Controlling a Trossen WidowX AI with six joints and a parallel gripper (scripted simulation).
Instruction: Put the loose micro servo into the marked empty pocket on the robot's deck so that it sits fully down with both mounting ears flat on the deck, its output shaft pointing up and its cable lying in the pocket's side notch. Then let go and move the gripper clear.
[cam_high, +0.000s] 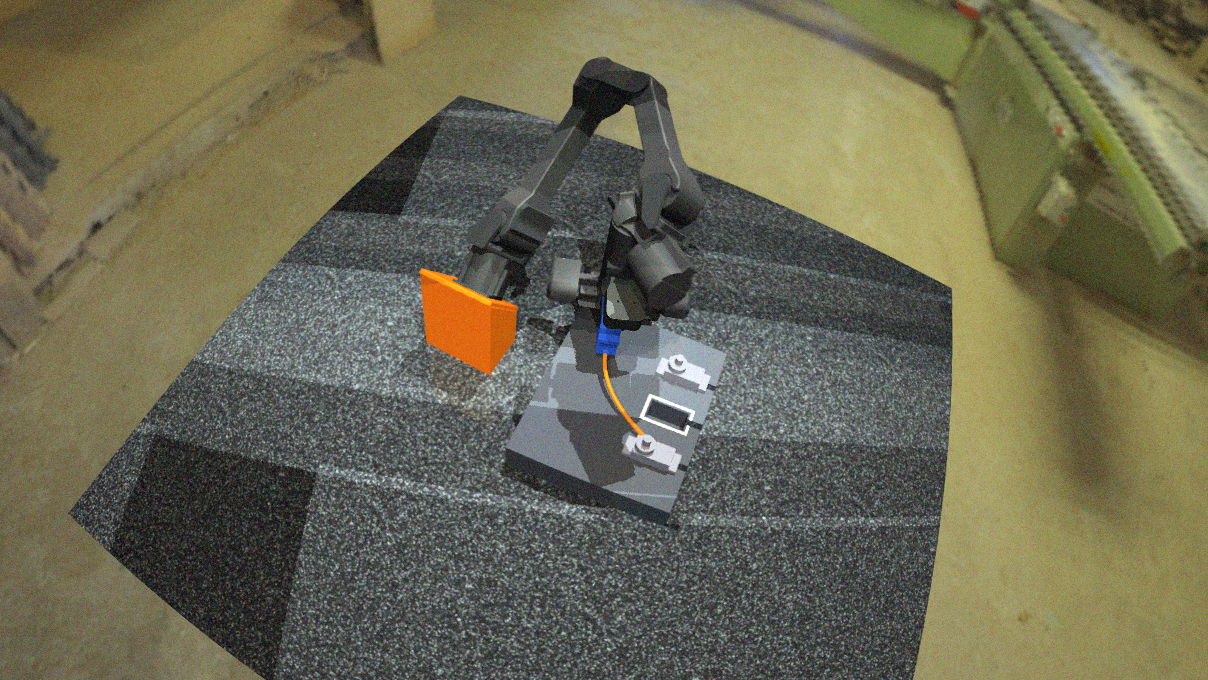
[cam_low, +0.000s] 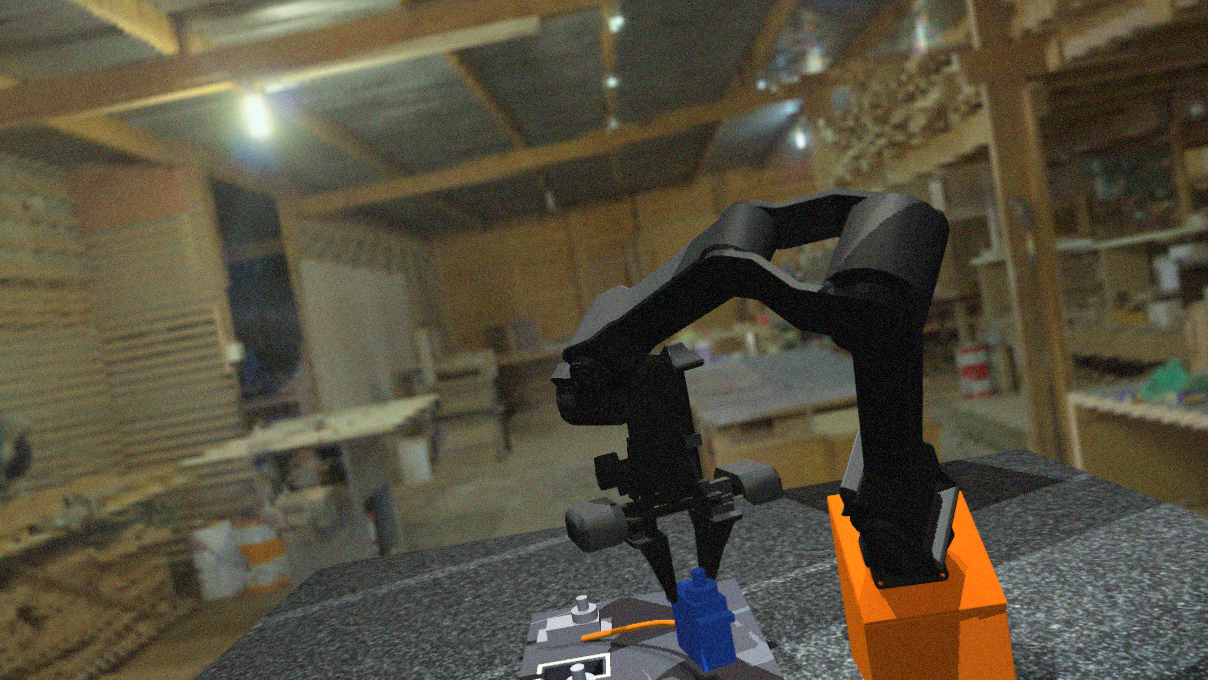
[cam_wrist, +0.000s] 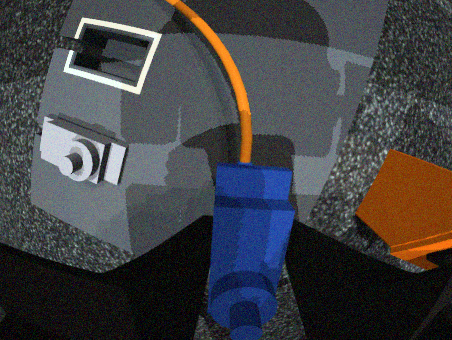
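Right now the grey deck is 10 cm below my gripper tip, 5 cm to the right of it and 2 cm ahead of it.
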